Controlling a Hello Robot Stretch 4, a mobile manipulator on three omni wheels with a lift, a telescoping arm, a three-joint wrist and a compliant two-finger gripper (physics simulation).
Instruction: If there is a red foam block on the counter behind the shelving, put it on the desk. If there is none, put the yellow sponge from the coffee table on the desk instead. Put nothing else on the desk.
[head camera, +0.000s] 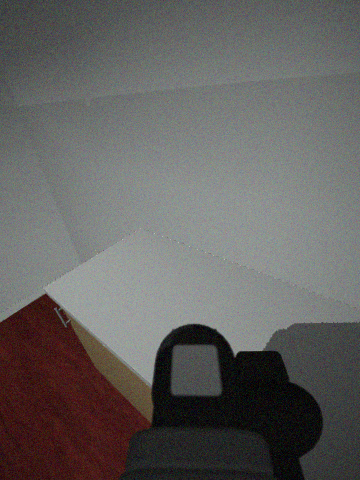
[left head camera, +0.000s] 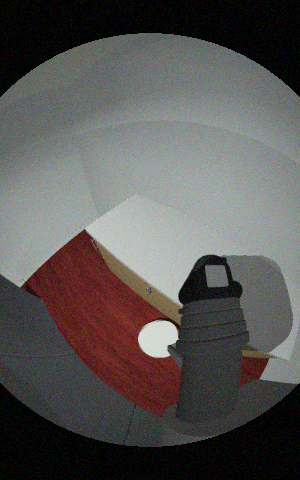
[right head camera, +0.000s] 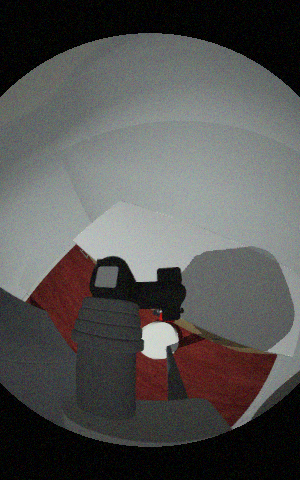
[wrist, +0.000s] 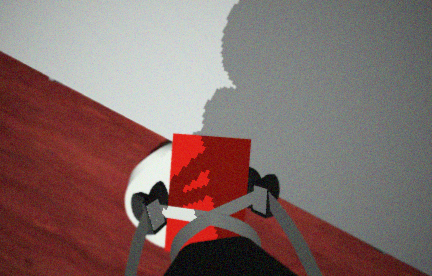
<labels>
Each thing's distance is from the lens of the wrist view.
gripper (wrist: 205, 190): 26 cm
red foam block (wrist: 206, 172): 21 cm
counter (wrist: 329, 102): 37 cm
The marked spots on the counter and the red foam block are 21 cm apart.
</labels>
